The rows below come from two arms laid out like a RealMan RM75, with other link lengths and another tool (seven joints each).
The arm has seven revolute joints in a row. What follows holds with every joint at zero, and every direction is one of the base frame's. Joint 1 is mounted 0.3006 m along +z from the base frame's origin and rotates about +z. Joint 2 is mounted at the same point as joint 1 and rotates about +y. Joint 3 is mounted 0.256 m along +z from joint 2 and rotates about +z. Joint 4 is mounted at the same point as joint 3 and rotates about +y. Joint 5 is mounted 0.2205 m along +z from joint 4 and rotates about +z. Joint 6 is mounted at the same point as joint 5 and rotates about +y. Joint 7 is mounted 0.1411 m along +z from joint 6 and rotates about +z. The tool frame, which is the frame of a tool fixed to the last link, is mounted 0.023 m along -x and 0.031 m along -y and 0.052 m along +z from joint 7; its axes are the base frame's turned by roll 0, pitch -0.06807 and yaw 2.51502 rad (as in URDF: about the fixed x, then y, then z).
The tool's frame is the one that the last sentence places.
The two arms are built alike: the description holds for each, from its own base.
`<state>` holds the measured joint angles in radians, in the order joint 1, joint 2, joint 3, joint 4, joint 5, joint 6, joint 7, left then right.
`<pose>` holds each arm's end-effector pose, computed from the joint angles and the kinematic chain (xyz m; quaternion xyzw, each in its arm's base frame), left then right.
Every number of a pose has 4 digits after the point. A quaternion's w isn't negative.
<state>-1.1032 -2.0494 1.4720 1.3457 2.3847 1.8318 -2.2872 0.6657 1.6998 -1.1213 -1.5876 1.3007 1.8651 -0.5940</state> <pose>-0.0323 0.3905 0.0130 0.2507 -0.9500 -0.0903 0.1629 0.0782 0.3930 0.1810 -0.1072 0.9877 0.1007 0.0535</pose>
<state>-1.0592 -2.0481 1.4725 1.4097 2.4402 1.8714 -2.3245 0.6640 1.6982 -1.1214 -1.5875 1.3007 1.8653 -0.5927</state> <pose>-0.0474 0.3892 0.0263 0.2695 -0.9393 -0.1182 0.1763 0.0791 0.3930 0.1815 -0.1058 0.9878 0.1009 0.0542</pose>
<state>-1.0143 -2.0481 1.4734 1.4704 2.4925 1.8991 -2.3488 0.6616 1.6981 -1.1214 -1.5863 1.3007 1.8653 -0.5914</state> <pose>-0.0610 0.3881 0.0384 0.2839 -0.9296 -0.1452 0.1846 0.0804 0.3929 0.1815 -0.1034 0.9880 0.1007 0.0542</pose>
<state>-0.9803 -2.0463 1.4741 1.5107 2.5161 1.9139 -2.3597 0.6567 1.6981 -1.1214 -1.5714 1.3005 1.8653 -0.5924</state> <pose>-0.0701 0.3863 0.0458 0.2927 -0.9242 -0.1591 0.1870 0.0851 0.3936 0.1807 -0.0948 0.9893 0.0978 0.0530</pose>
